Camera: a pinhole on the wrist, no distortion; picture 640 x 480 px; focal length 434.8 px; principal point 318.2 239.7 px. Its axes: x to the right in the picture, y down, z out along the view. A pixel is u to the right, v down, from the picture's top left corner.
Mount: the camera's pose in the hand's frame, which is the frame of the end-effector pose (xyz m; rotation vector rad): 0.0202 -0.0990 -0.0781 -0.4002 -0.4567 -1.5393
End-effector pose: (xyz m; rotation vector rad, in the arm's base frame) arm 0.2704 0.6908 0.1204 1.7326 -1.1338 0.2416
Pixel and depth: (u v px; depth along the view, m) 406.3 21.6 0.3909
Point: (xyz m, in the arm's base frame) 0.0444 0.5608 -0.1101
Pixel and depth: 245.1 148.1 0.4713
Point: -0.0370 0.5042 0.0662
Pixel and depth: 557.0 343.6 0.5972
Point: 0.1978 0.1187 -0.1248
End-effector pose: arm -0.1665 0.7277 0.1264 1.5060 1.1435 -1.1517
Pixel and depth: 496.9 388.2 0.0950
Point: -0.2447 0.7253 0.0649
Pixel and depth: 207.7 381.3 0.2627
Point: -0.0779 0.6140 0.0212
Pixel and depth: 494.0 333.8 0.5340
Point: -0.2322 0.2640 -0.0691
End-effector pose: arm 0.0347 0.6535 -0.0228 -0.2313 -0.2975 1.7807
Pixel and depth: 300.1 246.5 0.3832
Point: -0.1489 0.6251 0.1688
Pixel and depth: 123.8 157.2 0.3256
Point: -0.1720 0.5552 0.0299
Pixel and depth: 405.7 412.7 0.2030
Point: 0.0024 0.7418 0.0998
